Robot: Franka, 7 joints.
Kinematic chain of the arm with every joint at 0, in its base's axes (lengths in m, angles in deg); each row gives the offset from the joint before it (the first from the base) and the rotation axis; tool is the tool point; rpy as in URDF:
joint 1: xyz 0 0 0.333 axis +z
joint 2: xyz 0 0 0 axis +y
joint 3: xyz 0 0 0.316 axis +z
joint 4: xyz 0.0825 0 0 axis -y
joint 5: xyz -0.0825 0 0.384 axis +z
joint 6: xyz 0 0 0 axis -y
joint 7: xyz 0.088 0 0 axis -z
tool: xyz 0 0 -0.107 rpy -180 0 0
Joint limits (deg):
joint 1: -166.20..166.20
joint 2: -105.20..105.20
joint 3: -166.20..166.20
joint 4: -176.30..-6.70
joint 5: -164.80..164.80
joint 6: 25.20..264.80
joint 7: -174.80..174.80
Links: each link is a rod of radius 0.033 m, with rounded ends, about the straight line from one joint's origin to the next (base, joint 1, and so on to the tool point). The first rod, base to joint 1, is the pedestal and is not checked.
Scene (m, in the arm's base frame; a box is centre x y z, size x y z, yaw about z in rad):
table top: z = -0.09
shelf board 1: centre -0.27 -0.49 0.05 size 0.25 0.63 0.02 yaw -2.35
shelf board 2: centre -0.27 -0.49 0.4 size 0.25 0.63 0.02 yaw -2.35
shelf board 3: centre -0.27 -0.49 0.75 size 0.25 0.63 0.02 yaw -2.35
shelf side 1: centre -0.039 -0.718 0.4 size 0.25 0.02 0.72 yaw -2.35
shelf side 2: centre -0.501 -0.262 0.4 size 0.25 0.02 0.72 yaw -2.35
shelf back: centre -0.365 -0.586 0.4 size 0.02 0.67 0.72 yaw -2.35
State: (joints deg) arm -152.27 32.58 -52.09 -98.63 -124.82 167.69 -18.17
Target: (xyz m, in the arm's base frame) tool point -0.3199 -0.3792 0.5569
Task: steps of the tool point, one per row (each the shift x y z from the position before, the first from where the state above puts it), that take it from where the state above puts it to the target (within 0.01 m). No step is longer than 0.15 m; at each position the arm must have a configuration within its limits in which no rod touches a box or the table.
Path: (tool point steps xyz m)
1: 0.0444 -0.0491 0.0352
2: 0.0489 -0.0519 0.0507
3: 0.0589 -0.0404 0.0628
4: 0.0709 -0.0190 0.0631
5: 0.0470 -0.0921 0.0025
6: 0.0628 -0.0682 -0.0017
7: 0.0678 -0.0438 -0.0052
8: 0.0639 -0.0225 -0.0067
9: -0.0736 -0.0723 0.0097
10: -0.0712 -0.0744 -0.0097

